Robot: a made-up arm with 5 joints.
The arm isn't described. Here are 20 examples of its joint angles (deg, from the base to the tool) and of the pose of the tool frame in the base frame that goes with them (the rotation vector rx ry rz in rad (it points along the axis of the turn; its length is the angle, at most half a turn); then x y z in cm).
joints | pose
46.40 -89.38 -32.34 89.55 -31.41 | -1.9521 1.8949 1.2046 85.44 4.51 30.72
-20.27 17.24 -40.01 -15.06 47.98 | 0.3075 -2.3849 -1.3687 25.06 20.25 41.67
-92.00 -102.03 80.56 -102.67 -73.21 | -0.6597 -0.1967 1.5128 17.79 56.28 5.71
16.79 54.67 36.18 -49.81 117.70 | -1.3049 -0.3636 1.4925 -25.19 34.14 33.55
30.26 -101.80 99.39 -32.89 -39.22 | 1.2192 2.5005 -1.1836 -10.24 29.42 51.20
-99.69 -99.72 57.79 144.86 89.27 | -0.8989 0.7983 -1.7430 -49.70 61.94 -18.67
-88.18 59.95 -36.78 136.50 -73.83 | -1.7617 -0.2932 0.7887 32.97 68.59 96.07
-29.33 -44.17 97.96 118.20 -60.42 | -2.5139 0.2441 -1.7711 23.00 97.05 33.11
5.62 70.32 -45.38 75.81 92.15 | 1.4477 -0.9728 -1.0870 -29.18 74.58 18.42
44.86 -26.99 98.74 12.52 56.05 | -1.2008 0.8342 -0.3415 -20.75 28.70 60.63
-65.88 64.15 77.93 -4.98 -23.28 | -0.7740 1.7326 0.1132 -11.23 -7.93 57.21
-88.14 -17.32 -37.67 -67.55 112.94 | -1.5660 -2.2929 -0.2342 22.25 30.85 3.66
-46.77 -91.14 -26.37 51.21 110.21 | -2.5701 -0.3103 -1.4954 -6.63 32.57 -35.56
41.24 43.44 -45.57 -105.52 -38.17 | 1.1685 2.5219 -0.5110 -88.09 47.42 41.89
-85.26 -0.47 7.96 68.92 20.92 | 1.2407 -0.7030 -1.8835 43.64 75.26 -20.63
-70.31 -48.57 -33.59 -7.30 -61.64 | 0.7135 -0.2895 -0.4302 24.62 9.08 -52.24
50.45 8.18 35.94 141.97 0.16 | 1.9862 -0.1275 1.7905 -33.49 111.69 25.83
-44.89 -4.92 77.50 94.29 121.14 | 1.3072 -0.8332 -1.8485 20.76 78.19 24.86
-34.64 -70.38 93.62 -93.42 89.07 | 0.3843 1.1867 0.0499 -12.91 30.77 -1.25
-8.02 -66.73 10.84 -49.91 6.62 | -1.0326 -2.3506 -0.0523 21.60 4.02 55.11
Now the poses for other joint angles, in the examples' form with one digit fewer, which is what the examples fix.
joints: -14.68 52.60 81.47 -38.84 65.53
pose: -1.007 0.070 1.033 -6.1 18.1 32.5
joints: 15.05 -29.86 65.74 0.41 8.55
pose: -0.655 2.077 -0.282 -3.6 15.5 69.3
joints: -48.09 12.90 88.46 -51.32 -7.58
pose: 0.053 2.159 0.346 -21.8 8.7 28.0
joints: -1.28 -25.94 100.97 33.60 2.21
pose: -1.197 1.721 -0.950 -0.4 40.2 75.0
